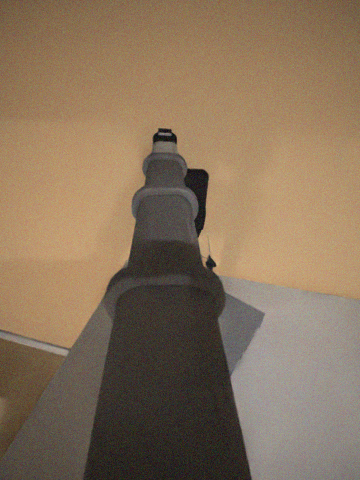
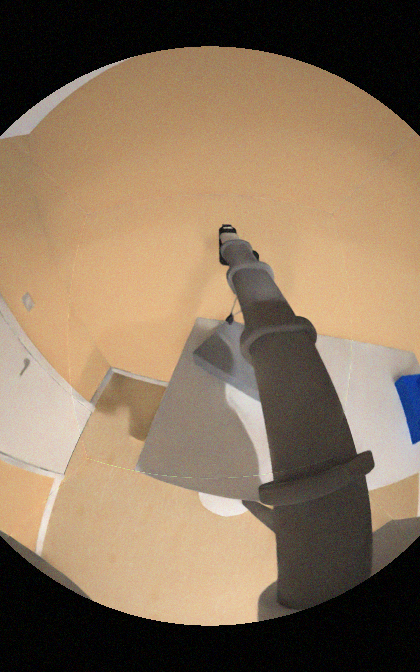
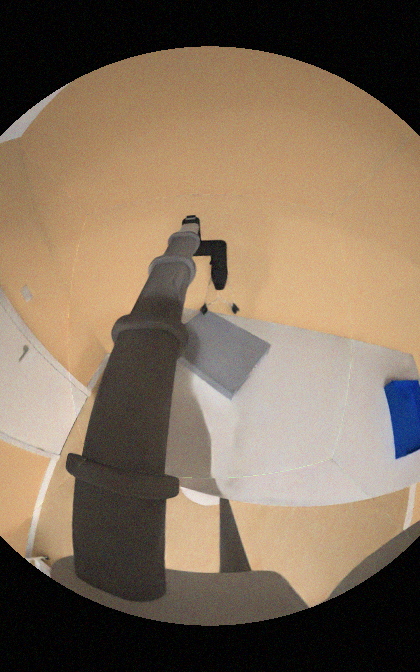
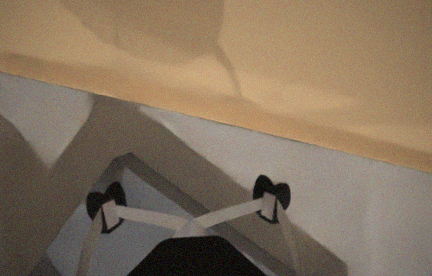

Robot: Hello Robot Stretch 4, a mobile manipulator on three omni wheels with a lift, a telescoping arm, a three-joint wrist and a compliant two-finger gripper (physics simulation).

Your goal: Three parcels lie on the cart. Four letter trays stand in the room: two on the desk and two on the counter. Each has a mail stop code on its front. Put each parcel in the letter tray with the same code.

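Places are measured from the robot's base along level axes (x ahead, y left, z up), in centimetres.
Where they show: gripper, fingertip midpoint: (image 4: 191, 195).
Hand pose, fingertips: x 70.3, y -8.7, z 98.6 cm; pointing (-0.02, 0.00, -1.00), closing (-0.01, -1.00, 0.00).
After its pixels a point has its place.
My gripper (image 3: 220, 308) (image 4: 191, 195) {x 70.3, y -8.7, z 98.6 cm} is open, its two black fingertips wide apart with no thing between them. It hangs near the wall-side edge of a white surface, above and beside the far corner of a flat grey-blue box-like thing (image 1: 242, 330) {x 46.7, y -20.4, z 98.8 cm} (image 2: 225, 355) (image 3: 230, 347) (image 4: 145, 197) {x 70.4, y -4.5, z 98.8 cm}. That thing lies turned at an angle; the frames do not show whether it is a tray or a parcel, and no code can be read. A blue thing (image 2: 411, 407) (image 3: 406, 420), perhaps a letter tray, stands at the right end, partly cut off. The cart cannot be made out.
The white table or counter top (image 1: 310, 375) {x 37.6, y -36.9, z 92.3 cm} (image 2: 375, 440) (image 3: 300, 400) (image 4: 330, 200) {x 66.9, y -25.7, z 92.3 cm} meets an orange-tan wall. My extended arm (image 1: 170, 375) {x 15.4, y -0.2, z 140.4 cm} (image 2: 305, 400) (image 3: 135, 390) crosses above it. A white door (image 2: 30, 410) (image 3: 30, 405) is at the left. A white rounded thing (image 2: 222, 504) (image 3: 200, 496) shows below the near edge.
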